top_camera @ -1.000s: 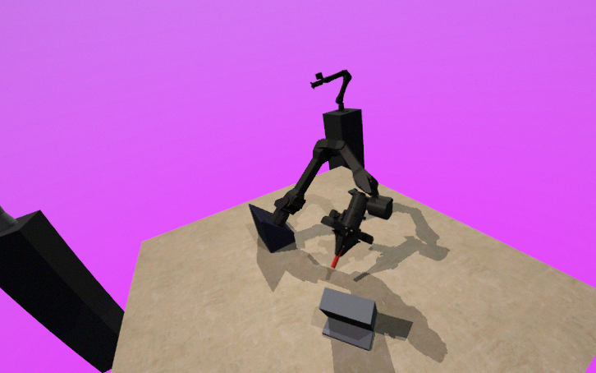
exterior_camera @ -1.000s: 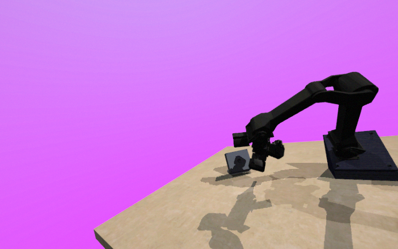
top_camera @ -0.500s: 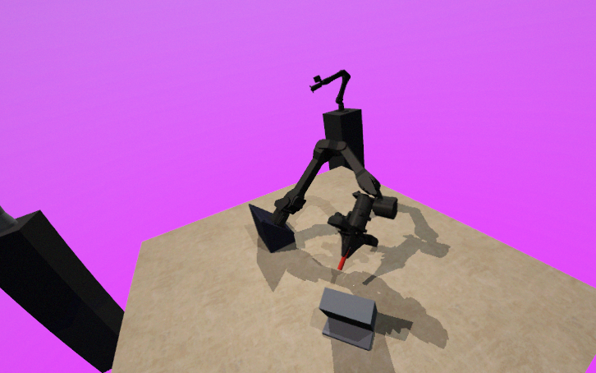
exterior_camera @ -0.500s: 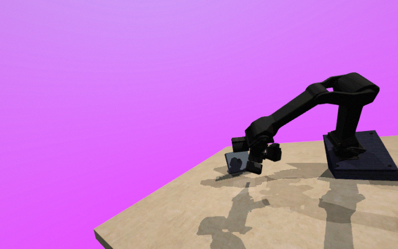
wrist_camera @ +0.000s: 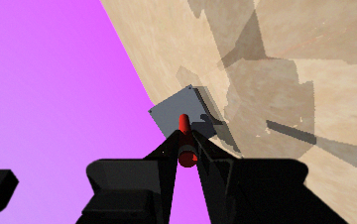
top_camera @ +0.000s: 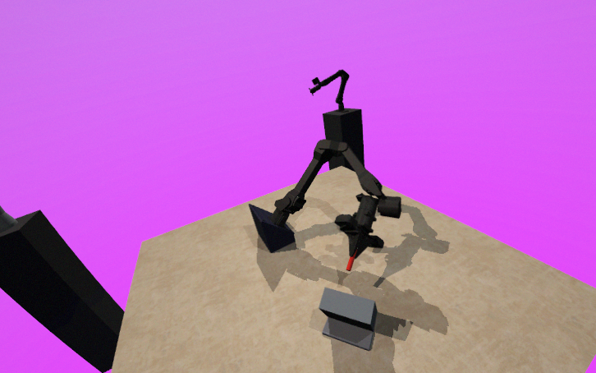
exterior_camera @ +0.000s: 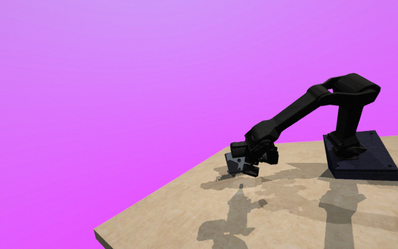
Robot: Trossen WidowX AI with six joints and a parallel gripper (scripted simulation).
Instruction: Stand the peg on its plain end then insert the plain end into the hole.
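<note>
The grey sloped panel is 10 cm ahead of my gripper tip, 10 cm to the right of it and 5 cm below it. The rest, counted from my gripper tip: red peg: 1 cm behind, 1 cm to the left, 1 cm above.
</note>
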